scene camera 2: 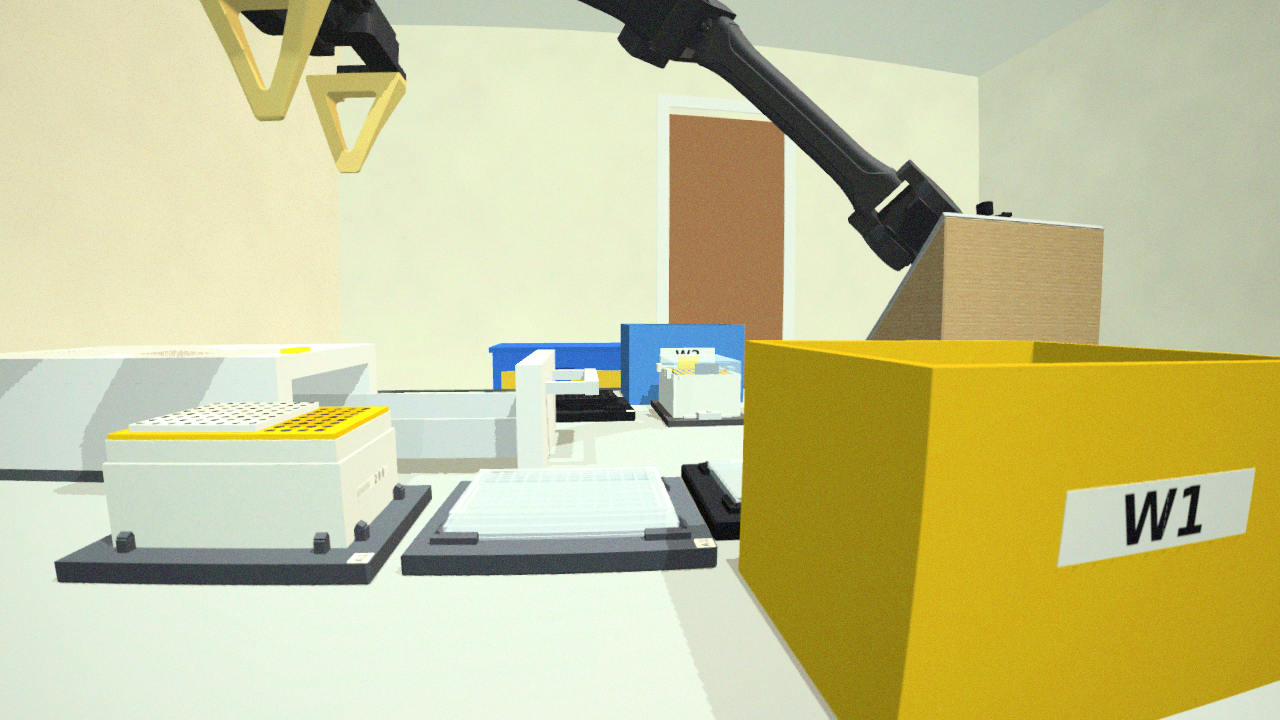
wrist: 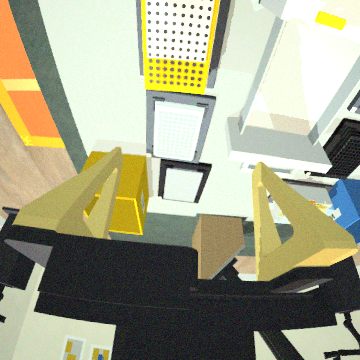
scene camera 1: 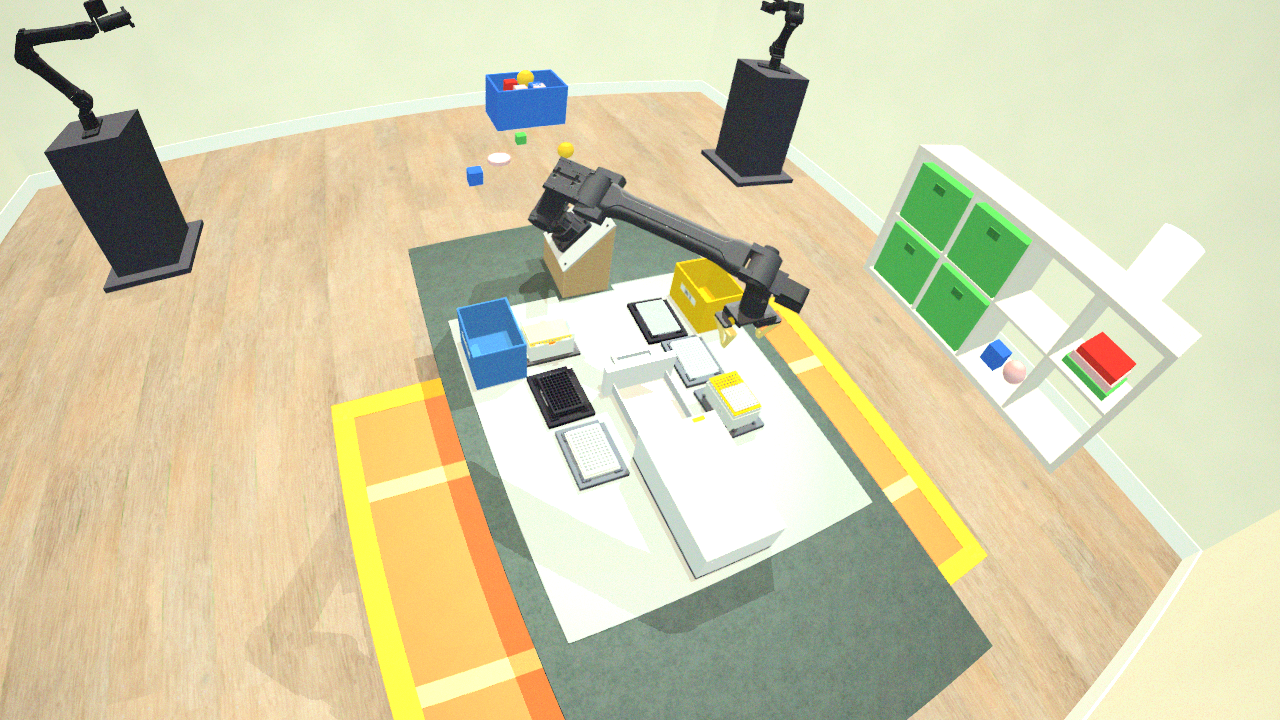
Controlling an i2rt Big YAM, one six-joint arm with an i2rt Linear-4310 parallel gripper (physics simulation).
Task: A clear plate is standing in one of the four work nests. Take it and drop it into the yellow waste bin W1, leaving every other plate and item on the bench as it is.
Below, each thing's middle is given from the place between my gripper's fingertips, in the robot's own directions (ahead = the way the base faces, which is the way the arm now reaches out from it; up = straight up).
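With the yellow-topped tip rack [scene camera 2: 225, 475] I find my gripper 190 mm above it, 20 mm short of it and 20 mm to the right of it. The black plate [scene camera 1: 562, 398] is well to the right of my hand, a good way behind it and a good way below it.
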